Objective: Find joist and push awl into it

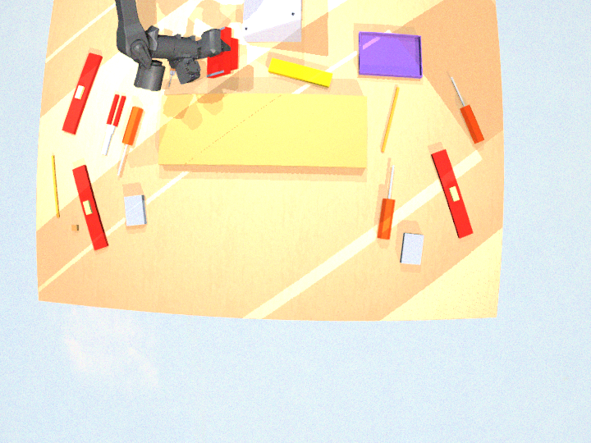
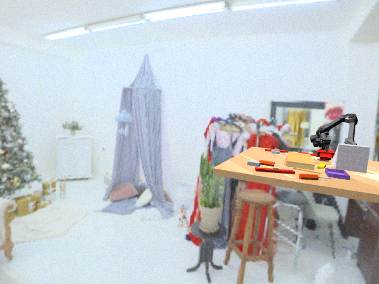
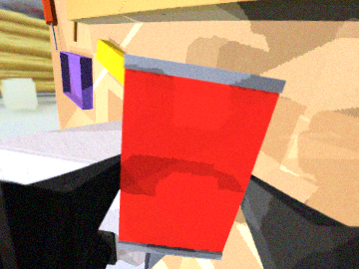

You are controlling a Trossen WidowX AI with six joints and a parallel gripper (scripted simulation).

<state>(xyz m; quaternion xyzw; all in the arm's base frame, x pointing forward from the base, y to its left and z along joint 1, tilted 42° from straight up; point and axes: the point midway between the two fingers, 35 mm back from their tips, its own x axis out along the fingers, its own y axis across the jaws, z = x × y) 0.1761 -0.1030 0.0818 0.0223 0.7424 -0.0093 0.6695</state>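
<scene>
Now: the awl 20 mm ahead of my gripper tip, 140 mm to the right of it and 60 mm below it. The rest, counted from my gripper tip: red stud finder: 10 mm behind, 20 mm to the left, 20 mm below; then yellow block: 50 mm ahead, 200 mm to the left, 60 mm below; then red two-handled tool: 160 mm ahead, 320 mm to the right, 70 mm below.
</scene>
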